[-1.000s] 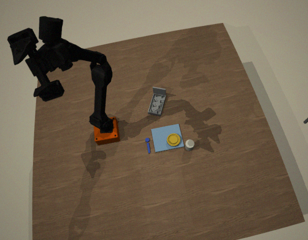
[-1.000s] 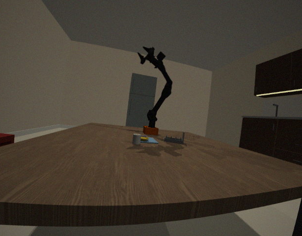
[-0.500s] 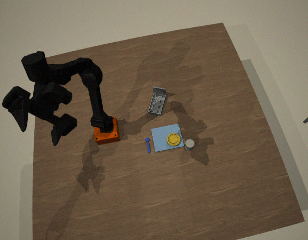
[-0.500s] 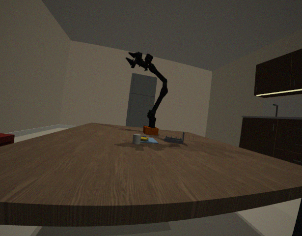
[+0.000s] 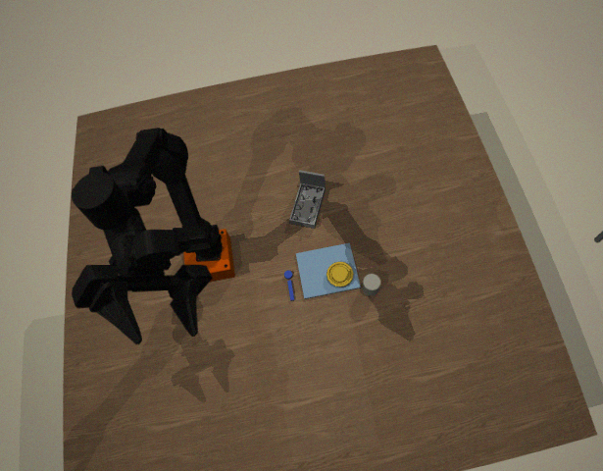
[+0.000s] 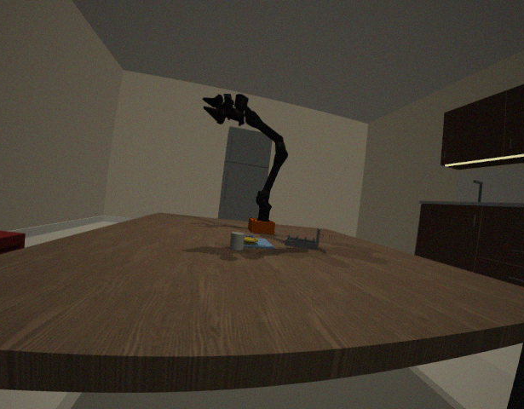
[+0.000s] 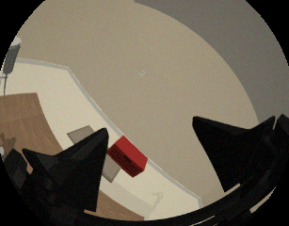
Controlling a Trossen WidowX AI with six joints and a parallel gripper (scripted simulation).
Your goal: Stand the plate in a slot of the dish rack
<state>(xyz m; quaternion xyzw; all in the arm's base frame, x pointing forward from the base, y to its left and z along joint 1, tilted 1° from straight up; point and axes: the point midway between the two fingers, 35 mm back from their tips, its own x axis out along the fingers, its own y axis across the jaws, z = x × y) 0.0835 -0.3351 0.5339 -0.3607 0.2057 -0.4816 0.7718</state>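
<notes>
My gripper tip is 580 mm above the yellow plate, 290 mm to the right of it and 230 mm short of it. Also, from my gripper tip: white cup: 570 mm below, 310 mm ahead, 250 mm to the left; then light blue mat: 590 mm below, 300 mm to the left, 200 mm ahead; then blue spoon: 590 mm below, 280 mm to the left, 100 mm ahead.
</notes>
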